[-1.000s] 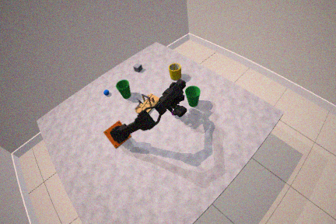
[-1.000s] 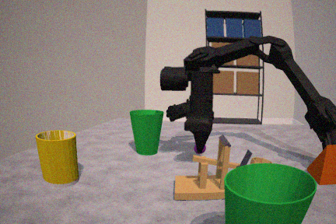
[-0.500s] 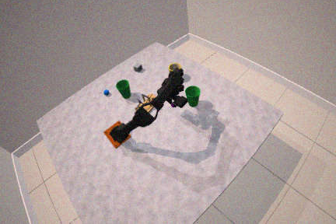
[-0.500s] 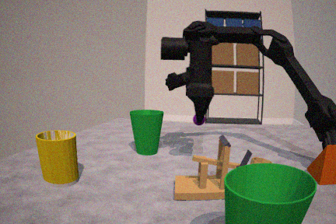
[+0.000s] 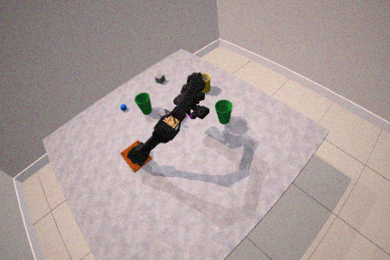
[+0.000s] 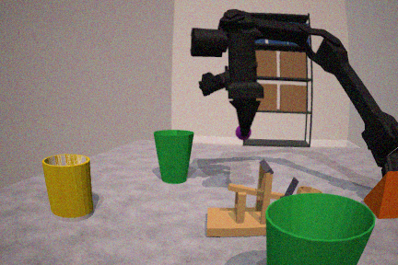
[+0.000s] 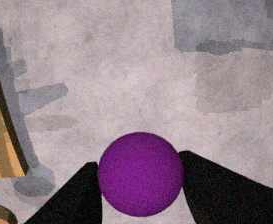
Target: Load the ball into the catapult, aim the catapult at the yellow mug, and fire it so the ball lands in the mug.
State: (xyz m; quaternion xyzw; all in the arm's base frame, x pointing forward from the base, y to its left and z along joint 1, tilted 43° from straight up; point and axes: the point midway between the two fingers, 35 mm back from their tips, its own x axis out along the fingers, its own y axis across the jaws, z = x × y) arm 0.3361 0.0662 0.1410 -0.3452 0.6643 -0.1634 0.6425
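Now: gripper tip 14 cm to the right of the catapult upright frame, 7 cm past it and 5 cm above it. The rest, counted from my gripper tip: wooden catapult 15 cm to the left, 9 cm behind, 8 cm below; purple ball 1 cm above; yellow mug 25 cm ahead, 24 cm to the left, 10 cm below.
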